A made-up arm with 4 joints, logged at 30 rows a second.
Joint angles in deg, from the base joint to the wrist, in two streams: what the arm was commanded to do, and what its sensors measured. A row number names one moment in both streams.
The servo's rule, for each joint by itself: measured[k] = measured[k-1] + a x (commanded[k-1-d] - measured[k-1]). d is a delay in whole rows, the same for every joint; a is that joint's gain. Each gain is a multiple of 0.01, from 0.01 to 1. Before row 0 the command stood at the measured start. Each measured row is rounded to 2 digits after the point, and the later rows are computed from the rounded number. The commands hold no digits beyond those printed.
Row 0, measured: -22.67 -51.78 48.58 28.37
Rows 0 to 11, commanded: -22.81 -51.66 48.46 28.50; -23.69 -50.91 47.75 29.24; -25.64 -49.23 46.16 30.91; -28.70 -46.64 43.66 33.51; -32.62 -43.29 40.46 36.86; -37.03 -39.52 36.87 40.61; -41.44 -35.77 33.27 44.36; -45.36 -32.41 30.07 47.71; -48.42 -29.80 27.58 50.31; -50.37 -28.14 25.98 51.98; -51.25 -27.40 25.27 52.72; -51.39 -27.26 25.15 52.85
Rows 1 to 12, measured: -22.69 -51.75 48.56 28.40; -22.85 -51.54 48.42 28.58; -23.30 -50.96 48.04 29.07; -24.16 -49.88 47.30 30.00; -25.51 -48.23 46.14 31.44; -27.35 -46.05 44.56 33.37; -29.60 -43.48 42.64 35.68; -32.12 -40.71 40.50 38.21; -34.73 -37.98 38.30 40.75; -37.23 -35.52 36.21 43.11; -39.47 -33.49 34.35 45.13; -41.38 -31.93 32.79 46.75
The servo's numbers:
d 0
a 0.16 0.25 0.17 0.21

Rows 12 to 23, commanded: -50.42 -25.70 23.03 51.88; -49.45 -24.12 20.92 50.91; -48.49 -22.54 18.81 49.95; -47.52 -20.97 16.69 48.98; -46.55 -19.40 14.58 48.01; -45.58 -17.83 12.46 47.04; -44.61 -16.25 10.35 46.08; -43.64 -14.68 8.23 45.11; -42.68 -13.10 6.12 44.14; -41.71 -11.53 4.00 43.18; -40.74 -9.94 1.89 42.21; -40.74 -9.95 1.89 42.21
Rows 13 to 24, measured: -42.83 -30.37 31.13 47.83; -43.89 -28.81 29.39 48.48; -44.63 -27.24 27.59 48.79; -45.09 -25.67 25.74 48.83; -45.32 -24.10 23.84 48.66; -45.36 -22.53 21.91 48.32; -45.24 -20.96 19.94 47.85; -44.98 -19.39 17.95 47.27; -44.61 -17.82 15.94 46.61; -44.15 -16.25 13.91 45.89; -43.60 -14.67 11.87 45.12; -43.14 -13.49 10.17 44.51
